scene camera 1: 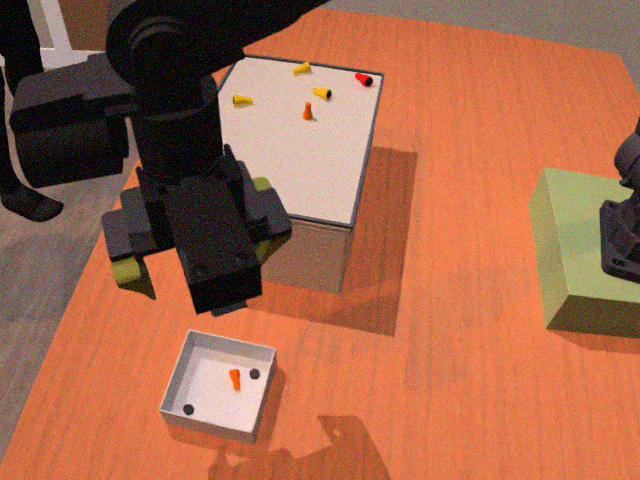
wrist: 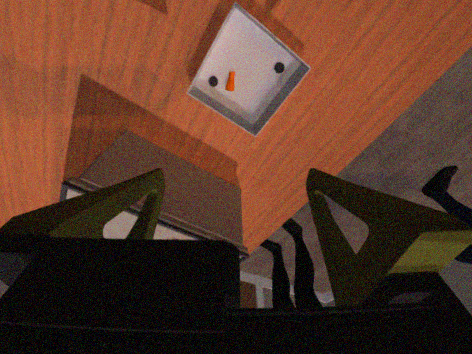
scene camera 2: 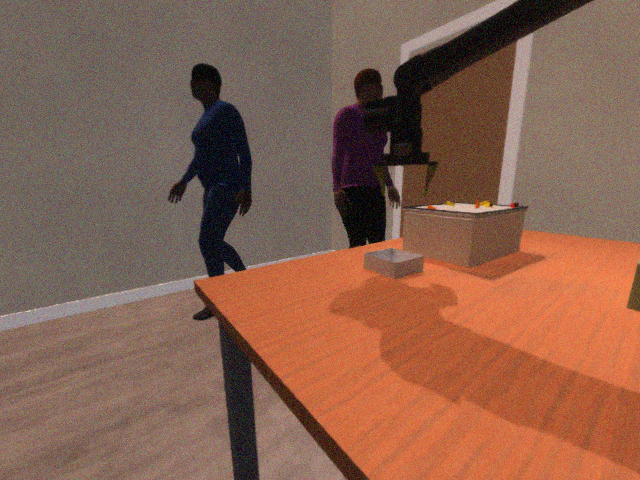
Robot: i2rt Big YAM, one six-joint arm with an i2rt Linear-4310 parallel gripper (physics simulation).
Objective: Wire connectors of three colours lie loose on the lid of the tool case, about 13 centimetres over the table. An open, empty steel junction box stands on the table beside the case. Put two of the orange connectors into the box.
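Places are measured from the arm's base along level axes (x ahead, y left, z up), in millimetres.
Pixels of known places: gripper, fingertip midpoint: (wrist: pixel 235 176) (scene camera 2: pixel 403 196); arm's base, origin of the base link: (scene camera 1: pixel 630 246).
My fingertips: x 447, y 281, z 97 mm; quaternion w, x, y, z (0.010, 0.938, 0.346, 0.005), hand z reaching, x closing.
Ahead of a thing's pixels: the offset from my fingertips to its top centre. "spot": to the spot under its first point.
One orange connector @(19 mm back, 14 mm left, 163 mm down) (scene camera 1: pixel 235 379) (wrist: pixel 230 81) lies on the floor of the steel junction box @(10 mm back, 32 mm left, 138 mm down) (scene camera 1: pixel 206 430) (scene camera 2: pixel 379 266) (wrist: pixel 282 107). Another orange connector @(4 mm ahead, 297 mm right, 19 mm down) (scene camera 1: pixel 308 111) (scene camera 2: pixel 477 204) stands upright on the lid @(spot: 37 mm back, 207 mm right, 42 mm down) (scene camera 1: pixel 315 170) of the tool case @(spot: 10 mm back, 128 mm right, 112 mm down) (scene camera 2: pixel 439 237) (wrist: pixel 190 185). A further orange connector @(37 mm ahead, 145 mm right, 30 mm down) (scene camera 2: pixel 431 207) lies near the lid's edge in scene camera 2; it does not show in scene camera 1, where the arm covers part of the lid. My gripper (scene camera 1: pixel 206 281) (scene camera 2: pixel 405 191) (wrist: pixel 235 176) is wide open and empty, high above the table by the case's box-side end.
Yellow connectors @(46 mm ahead, 393 mm right, 27 mm down) (scene camera 1: pixel 301 68) @(1 mm ahead, 348 mm right, 27 mm down) (scene camera 1: pixel 322 93) @(94 mm ahead, 296 mm right, 27 mm down) (scene camera 1: pixel 242 100) and a red connector @(42 mm back, 402 mm right, 25 mm down) (scene camera 1: pixel 363 79) lie on the far part of the lid. A green block (scene camera 1: pixel 558 258) under the arm's base stands at the right. Two people (scene camera 2: pixel 219 139) (scene camera 2: pixel 356 149) stand beyond the table.
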